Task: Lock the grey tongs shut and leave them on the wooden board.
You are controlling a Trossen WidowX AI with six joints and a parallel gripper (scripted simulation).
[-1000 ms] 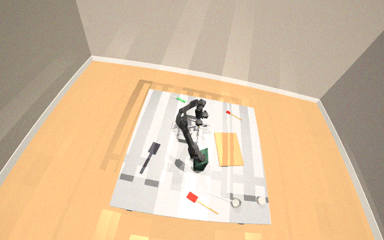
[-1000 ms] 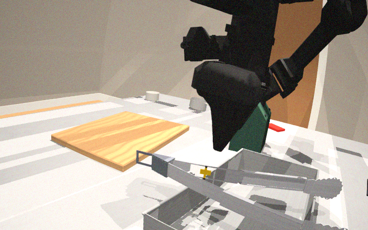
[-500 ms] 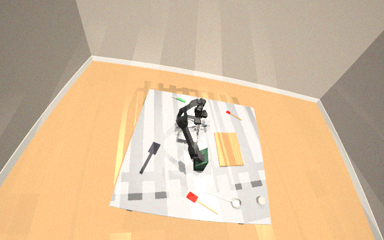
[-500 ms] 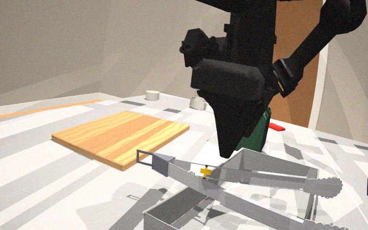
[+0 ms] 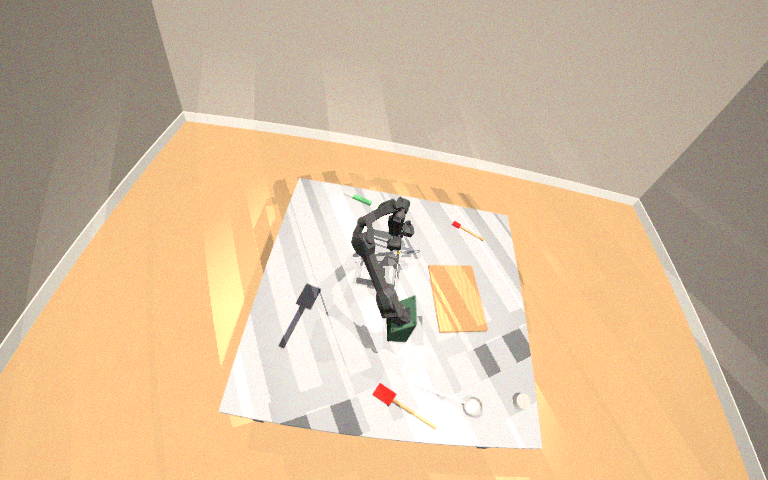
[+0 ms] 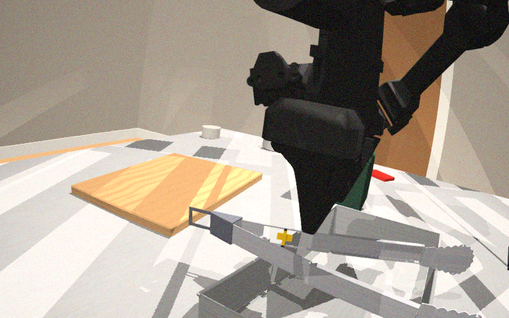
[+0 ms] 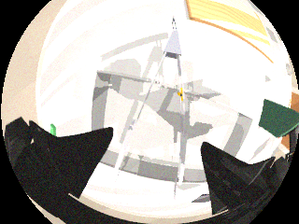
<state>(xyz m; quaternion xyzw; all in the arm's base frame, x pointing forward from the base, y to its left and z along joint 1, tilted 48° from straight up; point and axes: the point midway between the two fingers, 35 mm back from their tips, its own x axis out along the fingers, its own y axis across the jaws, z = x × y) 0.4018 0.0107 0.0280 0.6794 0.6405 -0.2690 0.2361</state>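
Now: the grey roasting tin 80 mm below my gripper tip, 50 mm to the left of it and 30 mm behind it. The rest, counted from my gripper tip: red-tipped tool 450 mm to the right, 220 mm ahead, 110 mm below; wooden board 330 mm to the right, 220 mm behind, 100 mm below; green-handled tool 390 mm ahead, 180 mm to the left, 100 mm below.
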